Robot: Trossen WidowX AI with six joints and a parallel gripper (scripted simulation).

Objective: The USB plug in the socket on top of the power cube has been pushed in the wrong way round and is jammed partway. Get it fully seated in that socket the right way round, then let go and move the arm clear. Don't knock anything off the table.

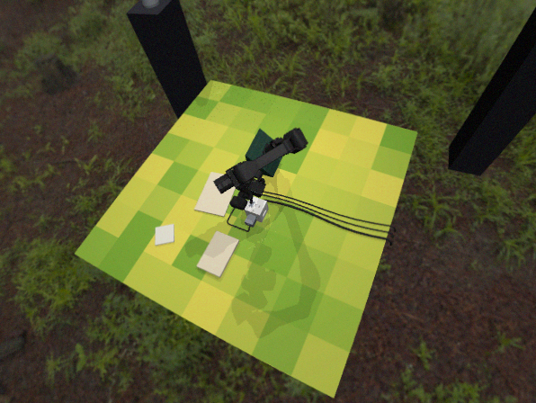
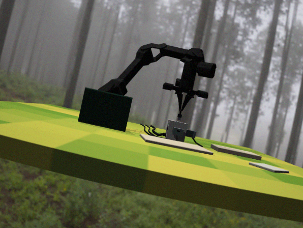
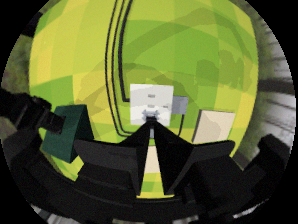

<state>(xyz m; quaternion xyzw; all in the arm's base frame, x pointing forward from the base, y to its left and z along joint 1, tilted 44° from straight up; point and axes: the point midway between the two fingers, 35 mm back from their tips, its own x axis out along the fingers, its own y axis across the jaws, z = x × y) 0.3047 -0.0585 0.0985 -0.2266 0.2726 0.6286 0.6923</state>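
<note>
Right now the black USB plug is 20 mm below my gripper tip. Also, from my gripper tip: beige flat plate 50 mm behind, 220 mm to the right, 120 mm below; then white tile 230 mm ahead, 370 mm to the right, 120 mm below.
</note>
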